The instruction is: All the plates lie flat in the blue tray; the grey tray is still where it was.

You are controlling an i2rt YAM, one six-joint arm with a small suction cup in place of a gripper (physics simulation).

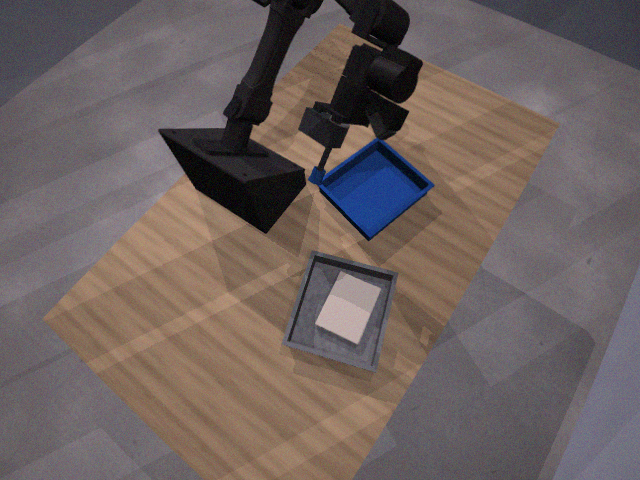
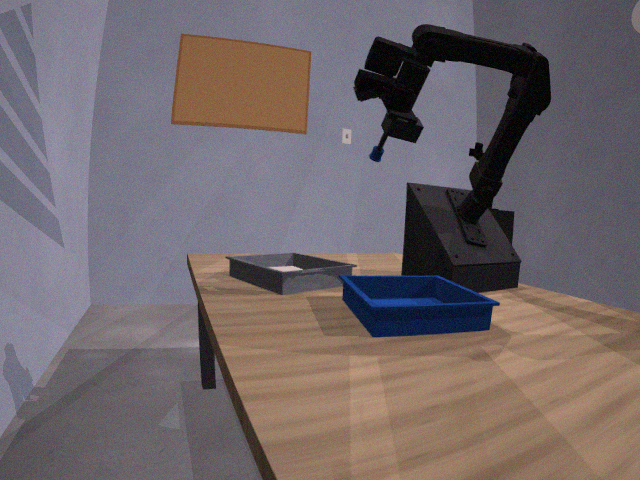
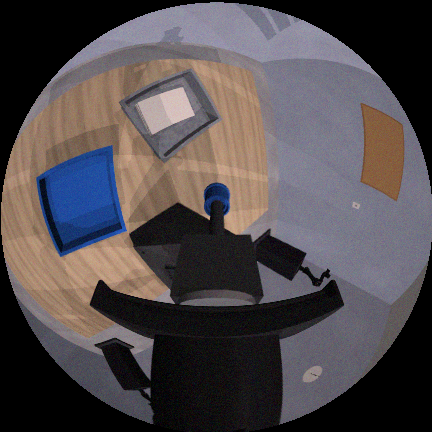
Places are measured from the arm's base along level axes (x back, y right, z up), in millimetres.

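Where they show: end effector, tool point: (image 1: 314, 181) (image 2: 374, 158) (image 3: 216, 194); arm's base, origin of the base link: (image 1: 232, 150) (image 2: 465, 217).
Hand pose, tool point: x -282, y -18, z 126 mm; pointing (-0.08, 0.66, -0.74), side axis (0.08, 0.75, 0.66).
Observation:
Each offset is from my tool point to the top centre of the thing. Level surfaces: height alone.
A pale pinkish-white rectangular plate {dy +84, dx -177, dz -281 mm} (image 1: 348, 308) (image 2: 287, 268) (image 3: 165, 110) lies flat inside the grey tray {dy +102, dx -171, dz -256 mm} (image 1: 383, 330) (image 2: 315, 281) (image 3: 206, 95). From its edge I cannot tell whether it is one plate or a stack. The blue tray {dy -219, dx -3, dz -256 mm} (image 1: 373, 193) (image 2: 429, 317) (image 3: 82, 197) stands apart from the grey tray, and no plate shows in it. My gripper, a small blue suction cup (image 1: 316, 176) (image 2: 376, 153) (image 3: 217, 199), is open with nothing on it. It hangs high above the table, well over the height of both trays.
The wooden table {dz -306 mm} (image 1: 196, 330) (image 2: 439, 403) (image 3: 240, 135) bears both trays and the black wedge-shaped arm base (image 1: 242, 175) (image 2: 439, 237). The base stands near the blue tray. A cork board (image 2: 241, 84) (image 3: 383, 152) hangs on the wall.

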